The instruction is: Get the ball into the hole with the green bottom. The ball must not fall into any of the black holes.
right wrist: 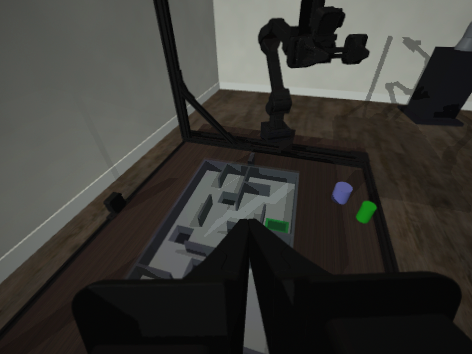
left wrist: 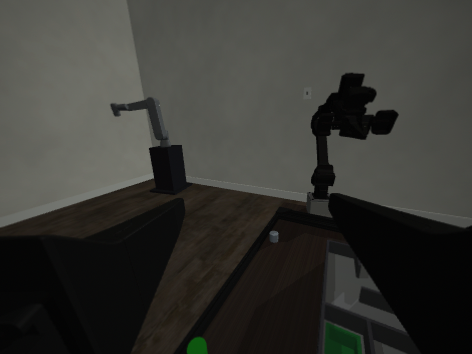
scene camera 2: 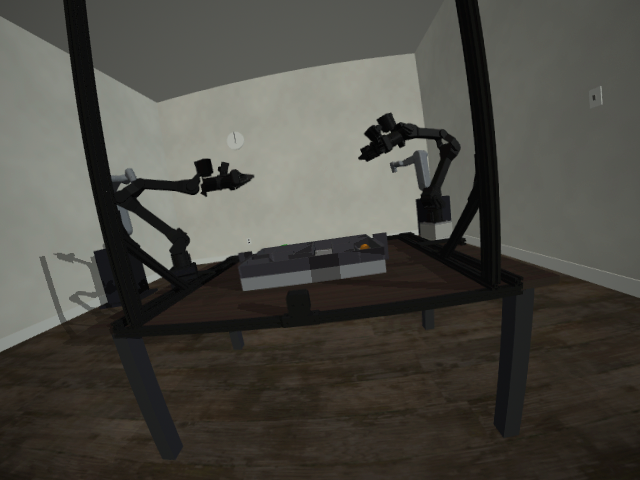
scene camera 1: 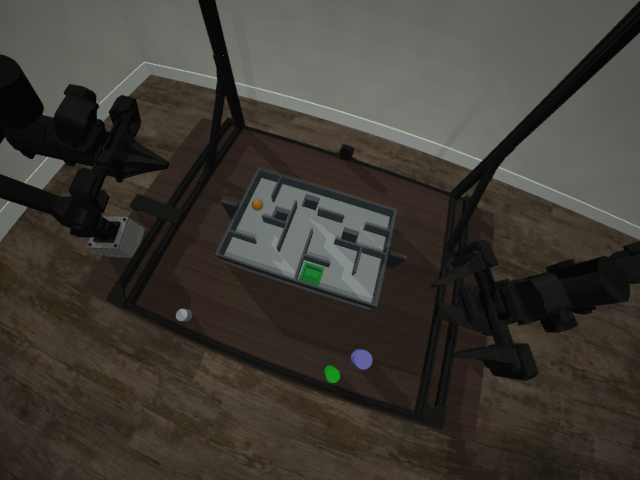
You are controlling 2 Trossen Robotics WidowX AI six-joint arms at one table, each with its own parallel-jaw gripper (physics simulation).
Labels:
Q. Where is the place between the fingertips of the left gripper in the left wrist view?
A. At 255, 202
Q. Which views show the right gripper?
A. The right wrist view, the left wrist view, scene camera 2 and scene camera 1: all of them.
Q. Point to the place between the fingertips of the right gripper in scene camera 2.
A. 358, 158

